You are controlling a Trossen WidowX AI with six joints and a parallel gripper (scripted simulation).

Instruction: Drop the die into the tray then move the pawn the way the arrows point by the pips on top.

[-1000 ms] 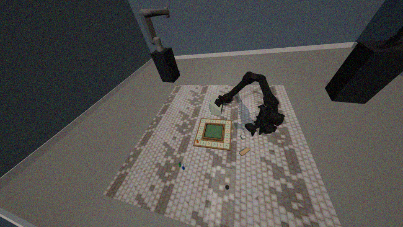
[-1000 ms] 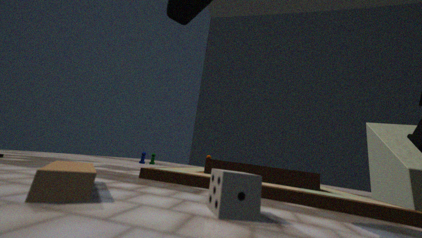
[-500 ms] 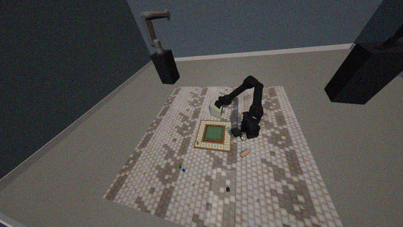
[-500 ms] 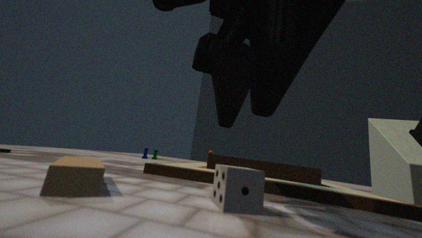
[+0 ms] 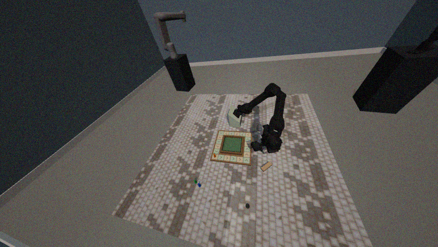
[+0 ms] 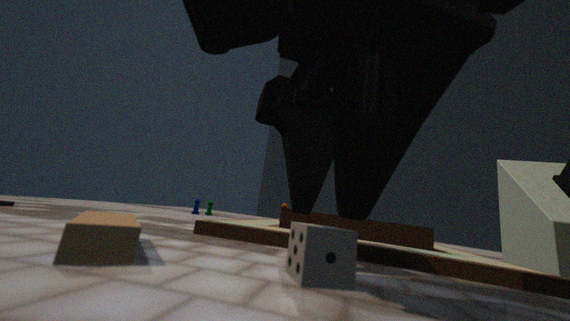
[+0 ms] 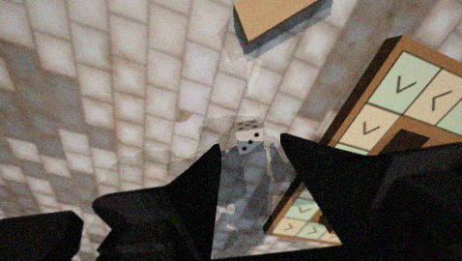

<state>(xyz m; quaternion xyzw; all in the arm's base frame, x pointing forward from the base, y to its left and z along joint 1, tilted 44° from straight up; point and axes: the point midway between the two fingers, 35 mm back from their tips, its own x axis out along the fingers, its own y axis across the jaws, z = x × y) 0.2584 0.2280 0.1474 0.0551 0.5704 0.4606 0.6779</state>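
Right now my gripper tip is 2 cm above the white die. Round my gripper tip: small wooden block: 11 cm ahead, 2 cm to the left, 2 cm below; orange pawn: 13 cm ahead, 33 cm to the right; green dice tray: 1 cm ahead, 23 cm to the right, 2 cm below.
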